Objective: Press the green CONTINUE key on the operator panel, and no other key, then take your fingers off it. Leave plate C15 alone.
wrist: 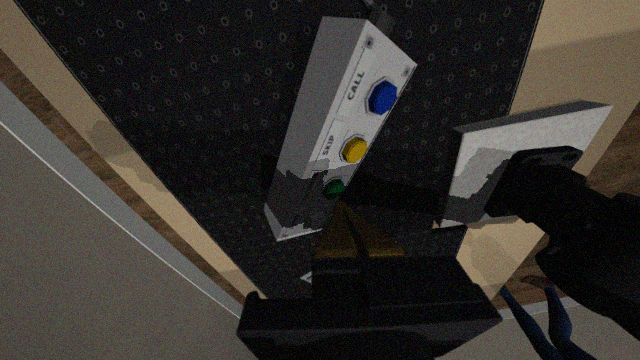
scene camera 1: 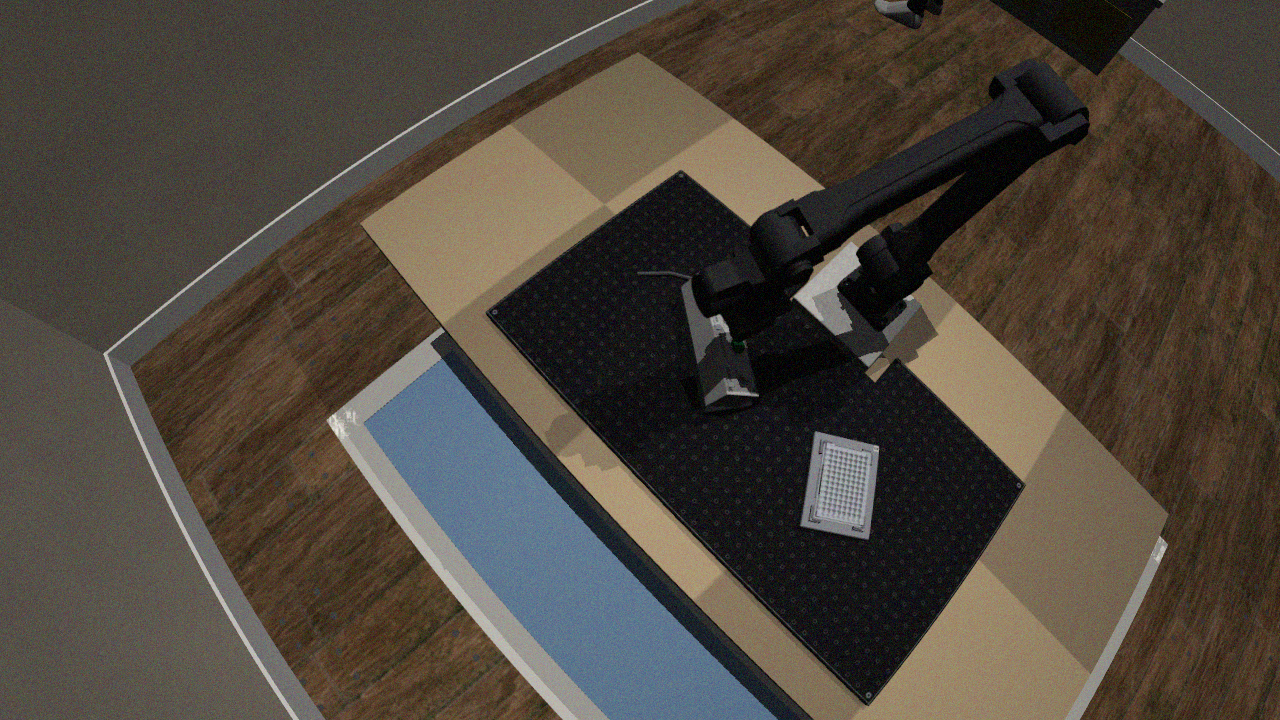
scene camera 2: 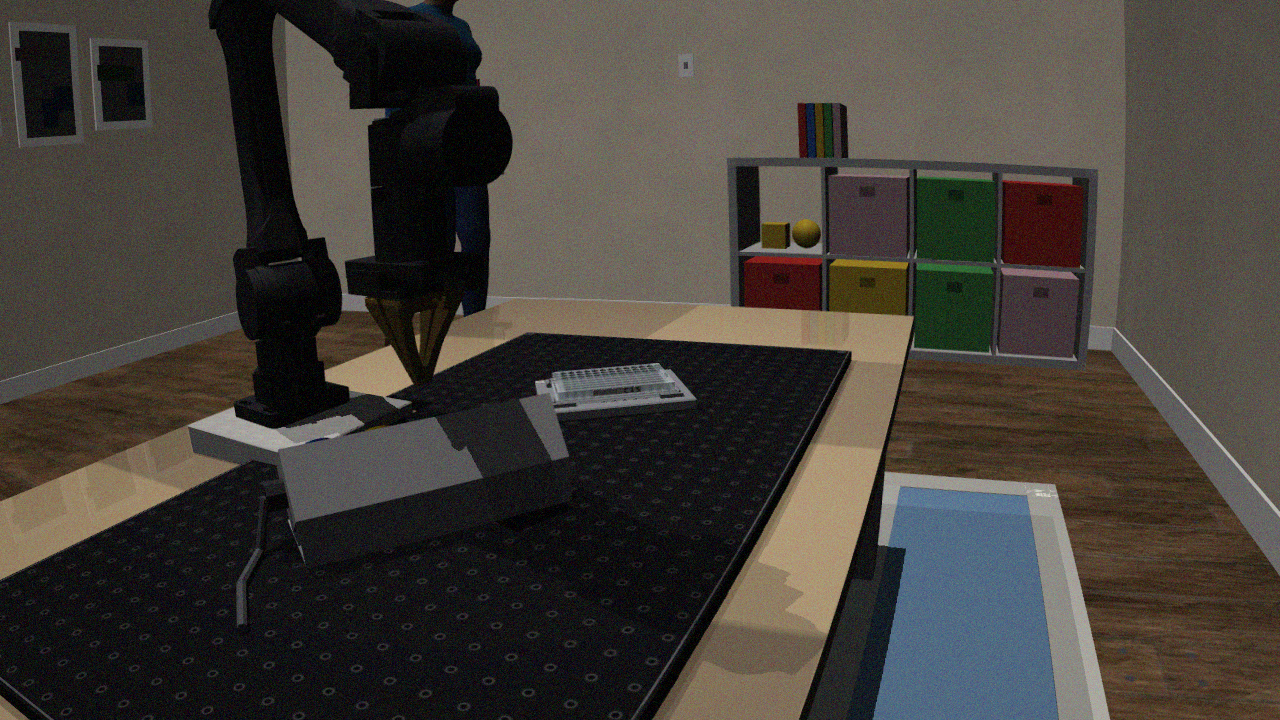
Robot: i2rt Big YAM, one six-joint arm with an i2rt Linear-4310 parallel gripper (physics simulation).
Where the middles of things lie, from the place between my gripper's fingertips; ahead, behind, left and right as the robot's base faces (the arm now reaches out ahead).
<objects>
I see the blue CALL button (wrist: 383,96) 80 mm to the right of my hand, 50 mm behind it and 40 mm below it. Also, from my hand: white well plate (scene camera 2: 607,384) 290 mm to the left, 80 mm below.
</objects>
